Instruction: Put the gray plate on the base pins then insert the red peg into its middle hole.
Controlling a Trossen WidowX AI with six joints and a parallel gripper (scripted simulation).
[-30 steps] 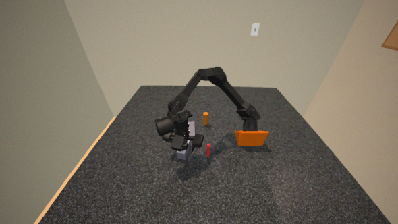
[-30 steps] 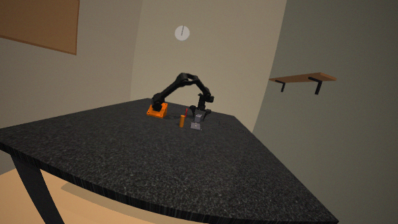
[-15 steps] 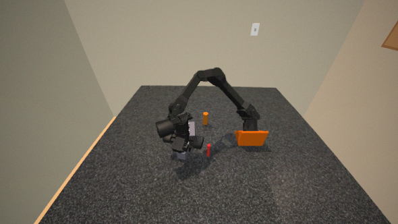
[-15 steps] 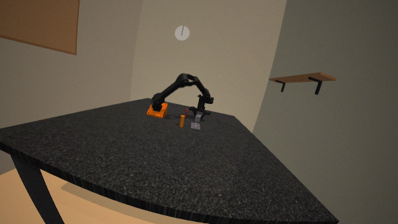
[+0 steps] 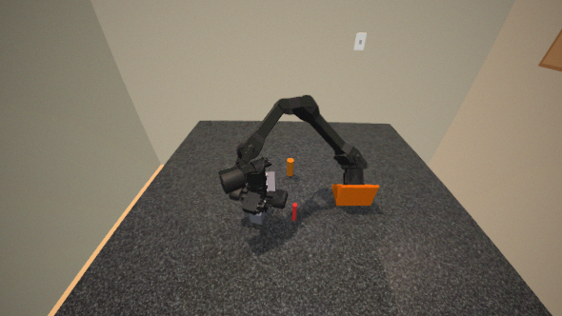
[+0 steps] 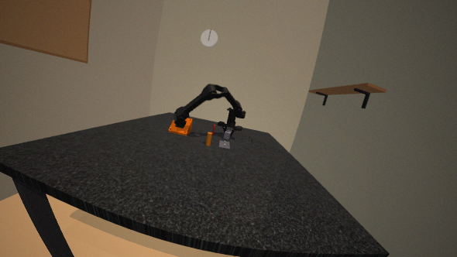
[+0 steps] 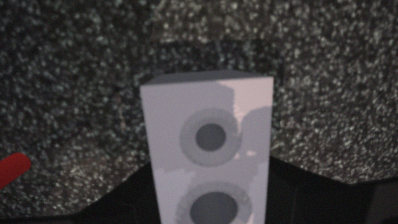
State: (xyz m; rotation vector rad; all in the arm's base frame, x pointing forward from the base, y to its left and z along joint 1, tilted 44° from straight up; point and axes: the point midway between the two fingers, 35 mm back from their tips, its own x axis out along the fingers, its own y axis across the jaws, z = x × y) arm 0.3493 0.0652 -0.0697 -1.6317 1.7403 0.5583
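The gray base lies 10 mm behind my gripper tip, 160 mm to the right of it and 10 mm below it. From my gripper tip the other things lie so: red peg: 120 mm behind, 20 mm to the left, 20 mm above; gray plate: 30 mm above; orange cylinder: 110 mm behind, 220 mm to the right, 20 mm above.
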